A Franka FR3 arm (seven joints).
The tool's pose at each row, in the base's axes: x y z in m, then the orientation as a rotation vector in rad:
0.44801, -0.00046, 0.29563, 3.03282, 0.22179, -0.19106
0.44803, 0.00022, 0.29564, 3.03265, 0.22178, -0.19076
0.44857, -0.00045, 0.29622, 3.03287, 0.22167, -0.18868
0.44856, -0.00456, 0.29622, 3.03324, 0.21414, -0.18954
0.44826, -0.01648, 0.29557, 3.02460, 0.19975, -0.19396
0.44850, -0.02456, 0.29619, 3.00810, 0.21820, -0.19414
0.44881, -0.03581, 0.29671, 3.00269, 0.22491, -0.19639
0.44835, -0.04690, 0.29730, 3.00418, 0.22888, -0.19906
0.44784, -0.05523, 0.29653, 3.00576, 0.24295, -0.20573
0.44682, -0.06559, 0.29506, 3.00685, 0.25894, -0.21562
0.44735, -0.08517, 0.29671, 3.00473, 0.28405, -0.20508
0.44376, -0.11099, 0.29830, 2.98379, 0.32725, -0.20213
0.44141, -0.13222, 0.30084, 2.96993, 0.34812, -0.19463
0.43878, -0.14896, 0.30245, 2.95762, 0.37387, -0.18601
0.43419, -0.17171, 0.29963, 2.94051, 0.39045, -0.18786
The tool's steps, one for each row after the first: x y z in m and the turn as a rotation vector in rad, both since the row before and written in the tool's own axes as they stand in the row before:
0.00011, -0.00067, -0.00008, -0.00020, 0.00017, 0.00002
0.00036, 0.00079, -0.00057, -0.00001, 0.00137, 0.00014
-0.00058, 0.00405, 0.00043, 0.00025, -0.00079, 0.00491
-0.00180, 0.01165, 0.00191, -0.00845, -0.00433, 0.00943
-0.00085, 0.00806, 0.00026, -0.01590, -0.00114, -0.01191
-0.00129, 0.01116, 0.00089, -0.00493, -0.00177, -0.00446
-0.00208, 0.01088, 0.00095, 0.00189, -0.00139, -0.00277
-0.00158, 0.00801, 0.00191, 0.00276, -0.00351, -0.00962
-0.00235, 0.00983, 0.00291, 0.00281, -0.00556, -0.01101
-0.00289, 0.01943, 0.00080, -0.00241, 0.00771, -0.01612
-0.00832, 0.02466, 0.00219, -0.01879, 0.00117, -0.02852
-0.00702, 0.02031, 0.00089, -0.01336, 0.00401, -0.01365
-0.00645, 0.01569, 0.00136, -0.01146, 0.00534, -0.01693
-0.00940, 0.02021, 0.00706, -0.01522, -0.00282, -0.01163

